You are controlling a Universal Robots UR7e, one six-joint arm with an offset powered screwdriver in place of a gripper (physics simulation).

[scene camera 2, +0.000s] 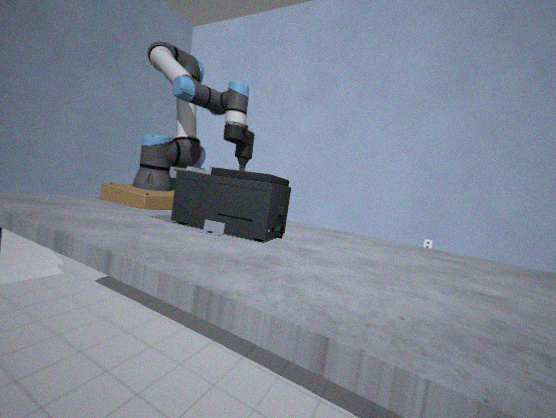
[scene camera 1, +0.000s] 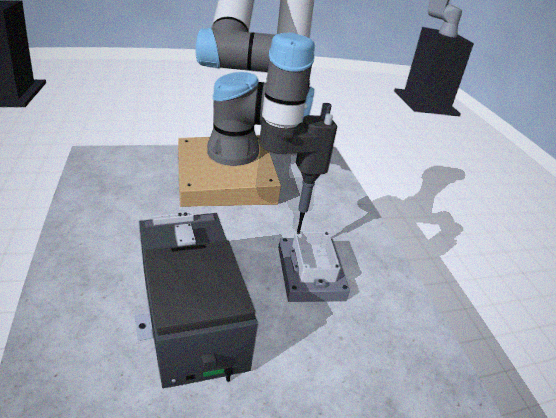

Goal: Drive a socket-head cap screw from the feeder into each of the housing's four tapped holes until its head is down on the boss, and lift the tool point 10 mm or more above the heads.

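My screwdriver stands upright with its thin bit tip at the rear left corner of the white housing; whether the tip touches the boss or bears a screw is too small to tell. In scene camera 2 the screwdriver shows behind the feeder, which hides its tip. Dark round spots show at the housing's rear right, front right and front left corners; whether they are screw heads or holes cannot be told. The dark screw feeder stands left of the housing. The housing does not show in scene camera 2.
The housing sits in a grey fixture with dark bolts. The arm's base stands on a wooden block behind the feeder. A light pick-up plate is on the feeder's rear end. A small bracket sits at its left side.
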